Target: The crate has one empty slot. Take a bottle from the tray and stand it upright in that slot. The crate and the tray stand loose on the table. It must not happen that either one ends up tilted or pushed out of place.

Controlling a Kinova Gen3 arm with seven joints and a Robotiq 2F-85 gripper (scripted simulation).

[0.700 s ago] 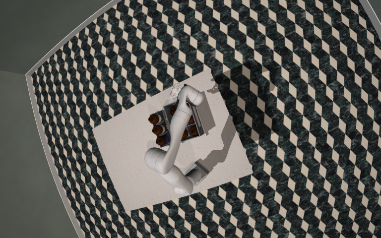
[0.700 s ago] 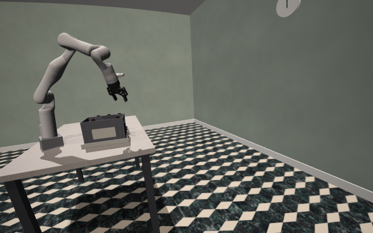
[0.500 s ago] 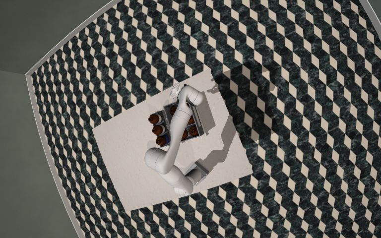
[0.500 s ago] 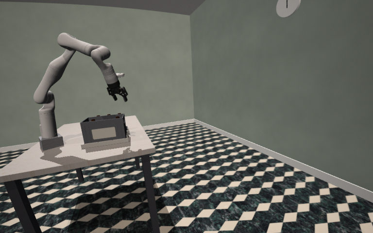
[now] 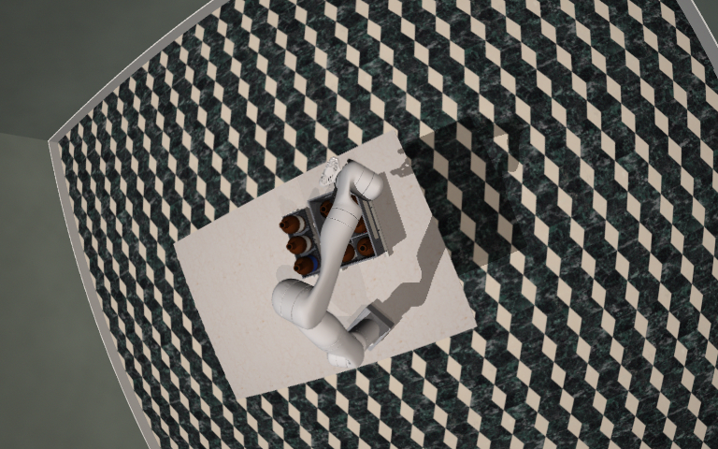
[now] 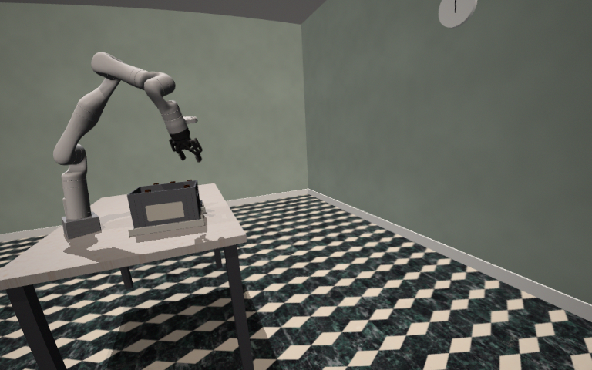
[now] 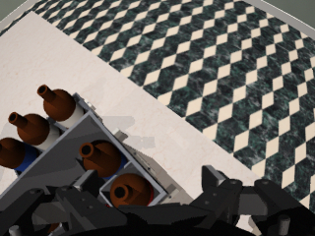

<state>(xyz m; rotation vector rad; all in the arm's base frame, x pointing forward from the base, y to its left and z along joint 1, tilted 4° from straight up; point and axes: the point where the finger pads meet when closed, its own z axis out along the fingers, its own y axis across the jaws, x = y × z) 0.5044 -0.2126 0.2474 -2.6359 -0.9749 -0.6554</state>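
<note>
The brown bottle is 10 cm behind my hand, 32 cm to the left of it and 21 cm below it. The rest, counted from my hand: grey tray: 10 cm behind, 32 cm to the left, 28 cm below; then grey crate: 12 cm behind, 10 cm to the left, 21 cm below.
</note>
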